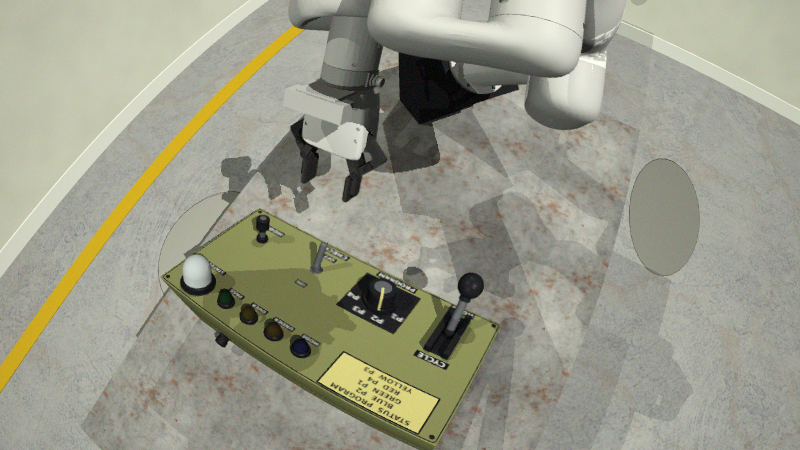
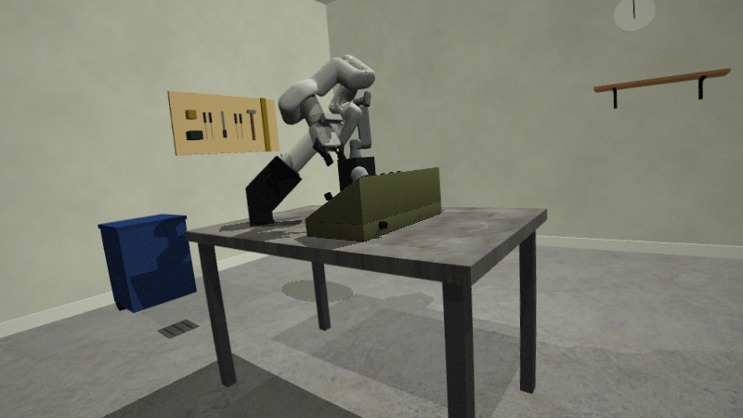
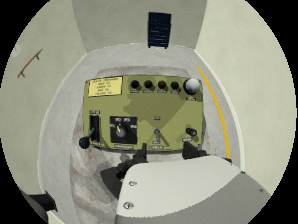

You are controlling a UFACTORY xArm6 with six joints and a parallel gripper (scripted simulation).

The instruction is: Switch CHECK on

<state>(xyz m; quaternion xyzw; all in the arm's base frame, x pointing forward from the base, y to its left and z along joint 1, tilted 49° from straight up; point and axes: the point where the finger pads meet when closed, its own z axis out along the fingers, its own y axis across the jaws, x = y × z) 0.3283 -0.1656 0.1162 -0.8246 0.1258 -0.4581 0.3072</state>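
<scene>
Right now the grey toggle lever is 70 mm ahead of my hand and 140 mm below it. From my hand the other things lie so: program dial (70 mm ahead, 130 mm to the left, 130 mm below); then olive console (100 mm ahead, 70 mm to the left, 150 mm below); then ball-topped cycle lever (20 mm ahead, 240 mm to the left, 120 mm below).
</scene>
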